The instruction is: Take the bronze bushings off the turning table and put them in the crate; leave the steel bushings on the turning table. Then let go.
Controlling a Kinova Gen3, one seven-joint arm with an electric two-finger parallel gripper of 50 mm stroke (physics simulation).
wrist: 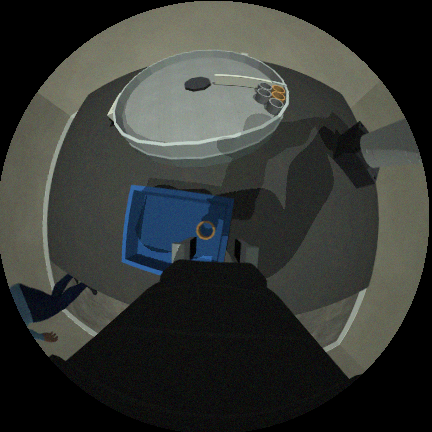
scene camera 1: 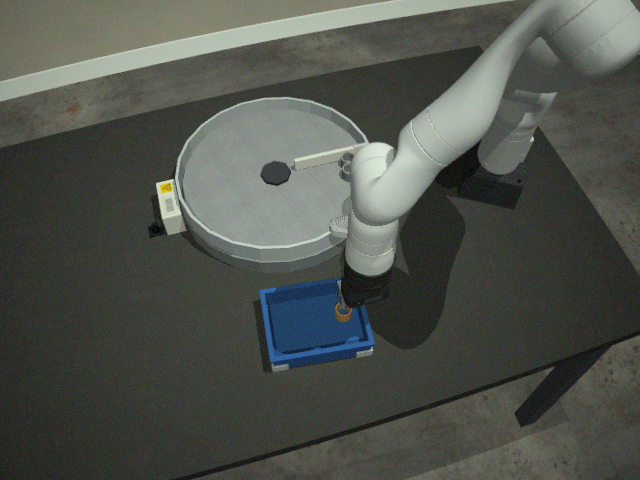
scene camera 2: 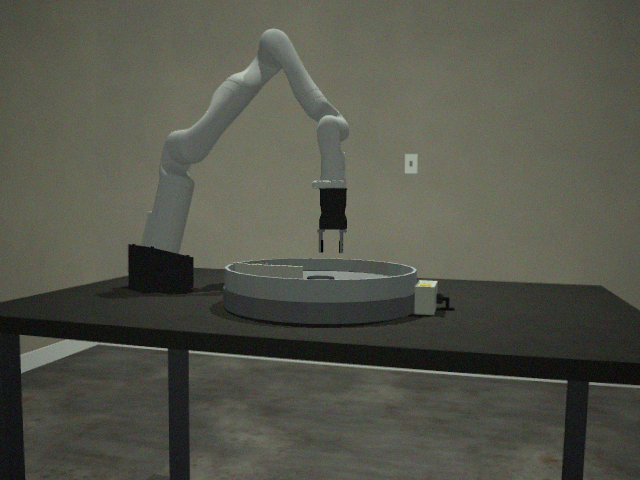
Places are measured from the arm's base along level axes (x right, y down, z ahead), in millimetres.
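Pixels of known places: gripper, fingertip midpoint: (wrist: 214, 245) (scene camera 1: 357, 299) (scene camera 2: 331, 252); arm's base at its link origin: (wrist: 369, 150) (scene camera 1: 498, 155) (scene camera 2: 161, 250).
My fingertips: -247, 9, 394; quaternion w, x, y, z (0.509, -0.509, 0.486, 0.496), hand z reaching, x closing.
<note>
For each thing: its middle in the pictures, then the offset to it from my fingertips, as dx, dy, dz. "spot": a spot on its surface instead.
- bronze bushing at the middle of its body: (wrist: 205, 229) (scene camera 1: 343, 311) +16, +68, +19
- blue crate at the middle of its body: (wrist: 173, 233) (scene camera 1: 315, 322) +4, +61, +77
- cream bar at a spot on its surface: (scene camera 1: 320, 158) (wrist: 239, 78) spot: +351, +10, -26
- dark hub at the middle of its body: (scene camera 1: 275, 173) (scene camera 2: 320, 279) (wrist: 196, 83) +352, +29, +72
- white box at a spot on its surface: (scene camera 2: 425, 298) spot: +394, +52, +309
A bronze bushing (scene camera 1: 342, 318) (wrist: 197, 230) stands upright in the right part of the blue crate (scene camera 1: 315, 357) (wrist: 128, 225). In the wrist view, two bronze bushings (wrist: 278, 92) (wrist: 279, 100) stand on the turning table (scene camera 1: 258, 217) (scene camera 2: 320, 289) (wrist: 165, 110) against its right wall. Three steel bushings (wrist: 258, 89) (wrist: 263, 100) (wrist: 275, 110) stand close beside them. The arm hides most of this group in scene camera 1. My gripper (scene camera 2: 330, 251) (wrist: 214, 245) is open and empty, above the crate's right side, with the crate's bushing below it.
A cream bar (scene camera 1: 320, 158) (wrist: 245, 77) runs from near the dark hub (scene camera 1: 275, 173) (wrist: 197, 83) to the turning table's raised wall, behind the bushings. A white box (scene camera 1: 170, 206) (scene camera 2: 425, 298) with a yellow label sits at the turning table's outer side. A person's legs (wrist: 50, 302) show in the wrist view.
</note>
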